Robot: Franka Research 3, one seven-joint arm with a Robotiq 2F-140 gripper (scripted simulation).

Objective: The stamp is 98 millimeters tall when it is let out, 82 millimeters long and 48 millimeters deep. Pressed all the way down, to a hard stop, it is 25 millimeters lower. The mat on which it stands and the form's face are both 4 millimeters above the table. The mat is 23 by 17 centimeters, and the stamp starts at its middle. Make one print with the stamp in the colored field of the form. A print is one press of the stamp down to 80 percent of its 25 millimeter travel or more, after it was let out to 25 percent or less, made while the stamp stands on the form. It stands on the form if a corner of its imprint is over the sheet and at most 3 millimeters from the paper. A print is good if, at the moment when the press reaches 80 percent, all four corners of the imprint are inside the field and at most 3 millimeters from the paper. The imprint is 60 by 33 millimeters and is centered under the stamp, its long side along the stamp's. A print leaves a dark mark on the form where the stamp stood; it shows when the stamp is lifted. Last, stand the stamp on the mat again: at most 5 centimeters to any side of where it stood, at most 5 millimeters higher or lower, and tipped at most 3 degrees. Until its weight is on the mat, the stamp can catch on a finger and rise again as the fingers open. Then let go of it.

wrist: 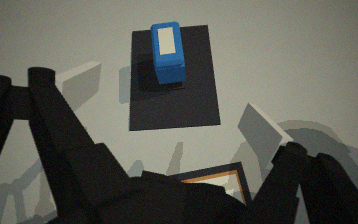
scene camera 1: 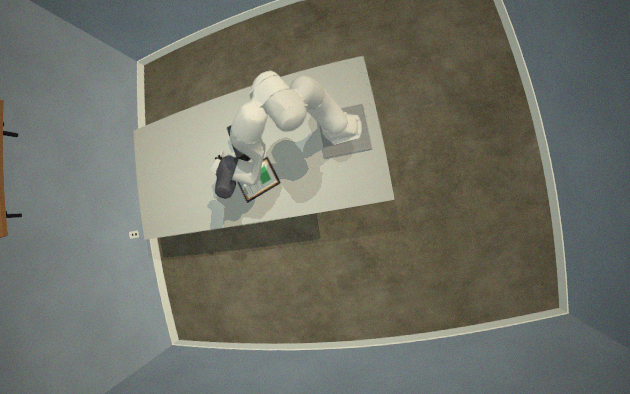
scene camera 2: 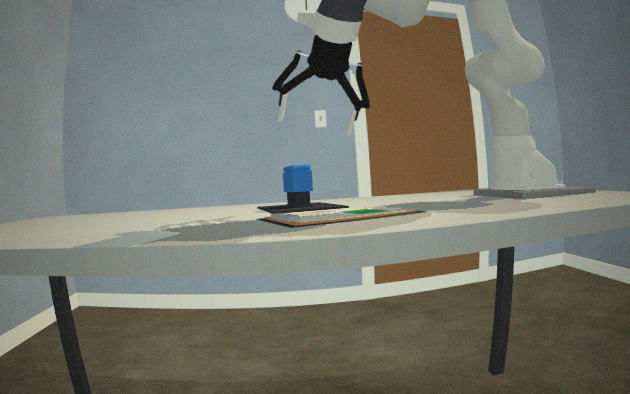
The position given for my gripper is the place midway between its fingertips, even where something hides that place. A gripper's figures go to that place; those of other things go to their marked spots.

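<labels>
My own gripper (wrist: 174,97) is 18 cm from the lens. I see a form (wrist: 231,176) at 36 cm from the lens and a blue stamp (wrist: 168,58) at 31 cm from the lens, and at these spots the form and the stamp are 22 cm apart.
</labels>
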